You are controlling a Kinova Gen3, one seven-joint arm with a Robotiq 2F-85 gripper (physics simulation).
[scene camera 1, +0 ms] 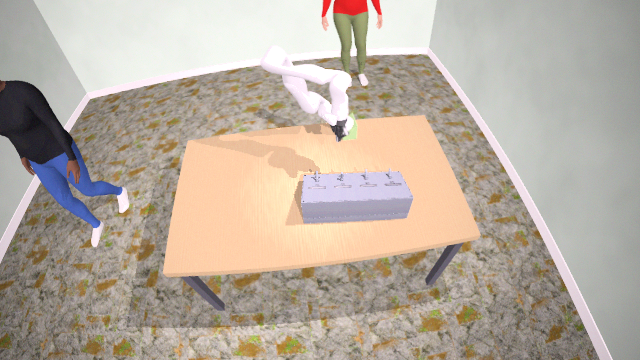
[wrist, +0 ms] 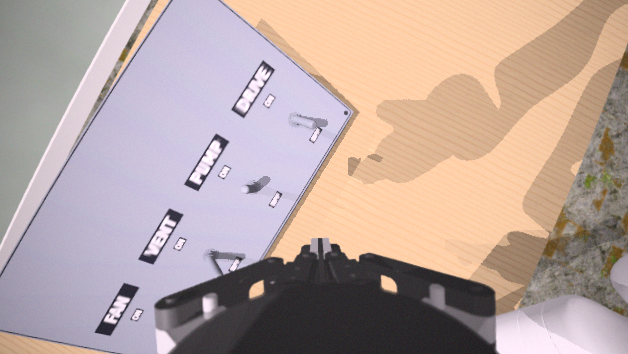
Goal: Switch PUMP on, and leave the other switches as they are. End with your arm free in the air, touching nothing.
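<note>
The grey switch box stands on the table. In the wrist view the PUMP lever leans toward its ON label, away from its OFF label. The DRIVE lever leans toward its OFF label. The VENT lever is partly hidden behind my gripper and points toward the OFF side. The FAN lever is hidden in the wrist view. My gripper is shut and empty, in the air behind the box's lever side, apart from the levers.
The wooden table carries the box. A green piece shows behind my gripper at the table's back edge. One person in black stands on the left, another in red behind the arm.
</note>
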